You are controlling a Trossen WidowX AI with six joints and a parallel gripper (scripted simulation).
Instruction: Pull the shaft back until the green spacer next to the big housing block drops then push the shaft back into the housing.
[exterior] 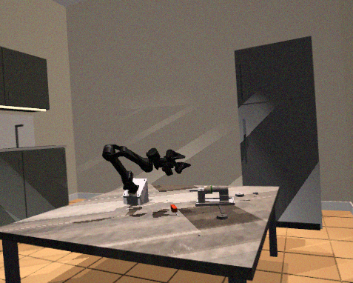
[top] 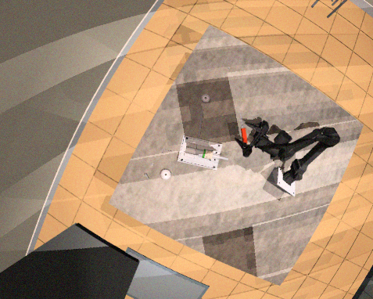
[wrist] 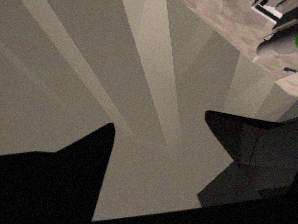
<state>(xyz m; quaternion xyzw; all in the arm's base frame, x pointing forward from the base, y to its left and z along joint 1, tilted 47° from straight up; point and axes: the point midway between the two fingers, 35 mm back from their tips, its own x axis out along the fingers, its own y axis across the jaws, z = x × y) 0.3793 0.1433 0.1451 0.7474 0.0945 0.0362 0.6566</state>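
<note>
Right now my gripper tip is 19 cm above the shaft, 15 cm to the right of it and 1 cm short of it. Also, from my gripper tip: thin rod (27 cm below, 17 cm ahead, 4 cm to the left); cream spacer (19 cm below, 16 cm to the left, 3 cm ahead); green spacer (19 cm below, 17 cm to the left, 5 cm ahead).
</note>
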